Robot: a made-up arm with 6 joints.
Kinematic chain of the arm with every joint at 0, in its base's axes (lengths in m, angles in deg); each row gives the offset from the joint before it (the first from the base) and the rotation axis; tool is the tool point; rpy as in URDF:
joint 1: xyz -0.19 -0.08 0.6 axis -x
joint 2: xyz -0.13 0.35 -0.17 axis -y
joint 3: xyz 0 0.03 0 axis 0.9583 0.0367 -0.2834
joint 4: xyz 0.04 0.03 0 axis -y
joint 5: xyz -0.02 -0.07 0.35 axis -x
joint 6: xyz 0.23 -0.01 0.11 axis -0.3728 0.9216 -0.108
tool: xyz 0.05 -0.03 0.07 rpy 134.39 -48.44 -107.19
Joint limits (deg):
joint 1: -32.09..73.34
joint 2: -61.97..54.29
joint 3: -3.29..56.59
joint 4: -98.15..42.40
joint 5: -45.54..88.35
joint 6: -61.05..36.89
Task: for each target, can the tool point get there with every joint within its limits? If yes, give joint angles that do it. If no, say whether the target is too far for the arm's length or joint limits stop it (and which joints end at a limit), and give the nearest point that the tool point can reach.
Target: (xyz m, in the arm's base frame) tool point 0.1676 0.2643 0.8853
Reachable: yes | joints -18.02 40.76 29.66 -69.39 56.91 8.67
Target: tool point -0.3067 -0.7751 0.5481
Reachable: no: joint limits stop it (at a limit: joint 1, joint 2, joint 3) | nearest point -0.2314 -0.6485 0.4441 | short by 0.180 m
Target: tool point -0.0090 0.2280 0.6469
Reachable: yes | joints 53.32 -13.68 9.97 12.82 -23.08 18.72
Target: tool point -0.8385 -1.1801 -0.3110
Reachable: no: too far | nearest point -0.4487 -0.6832 -0.0470 | short by 0.685 m
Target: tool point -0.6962 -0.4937 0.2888
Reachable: no: joint limits stop it (at a limit: joint 2, joint 3, joint 4, joint 6) | nearest point -0.6025 -0.2910 0.4413 | short by 0.270 m
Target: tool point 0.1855 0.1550 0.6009
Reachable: yes | joints 36.78 34.24 20.45 -58.06 -18.32 10.04
